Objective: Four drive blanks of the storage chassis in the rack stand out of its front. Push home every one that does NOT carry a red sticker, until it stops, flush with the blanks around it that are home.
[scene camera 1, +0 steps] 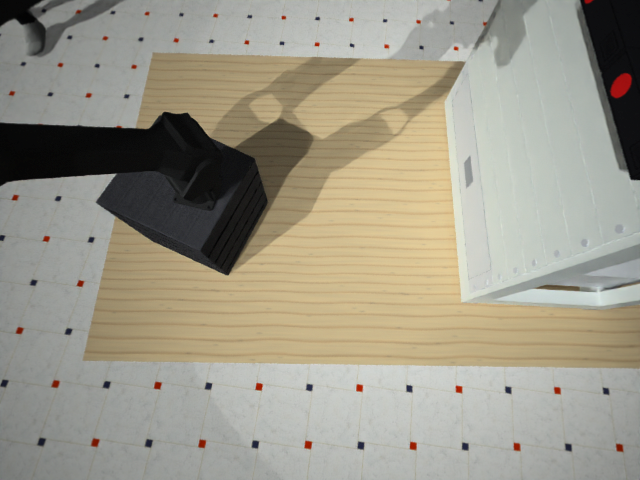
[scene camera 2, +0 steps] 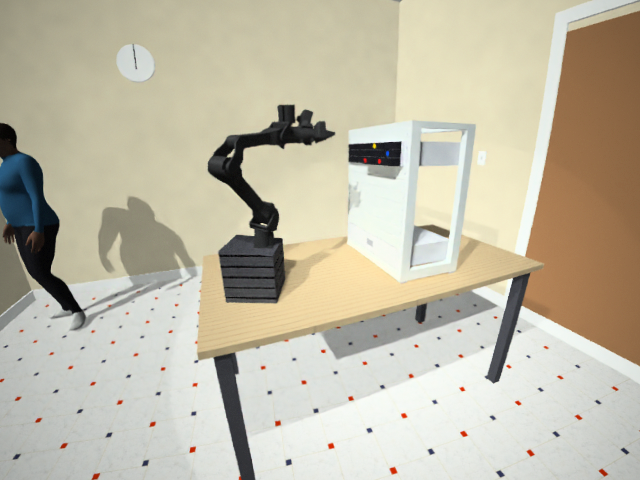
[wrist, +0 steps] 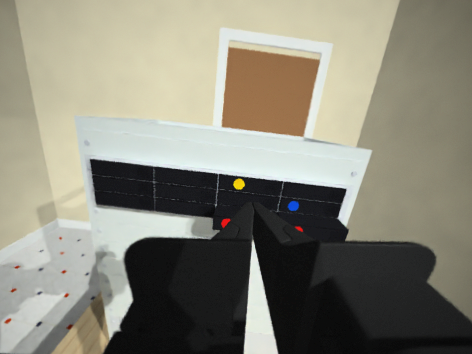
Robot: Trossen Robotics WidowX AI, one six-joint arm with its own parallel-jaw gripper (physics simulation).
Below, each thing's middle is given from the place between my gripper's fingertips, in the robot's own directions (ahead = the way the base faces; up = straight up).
Now: the yellow-stickered blank [wrist: 226, 182] 24 cm ahead of my hand, 2 cm to the left of it and 5 cm below it. Also, from my hand: blue-stickered blank [wrist: 292, 205] (25 cm ahead, 8 cm to the right, 7 cm below).
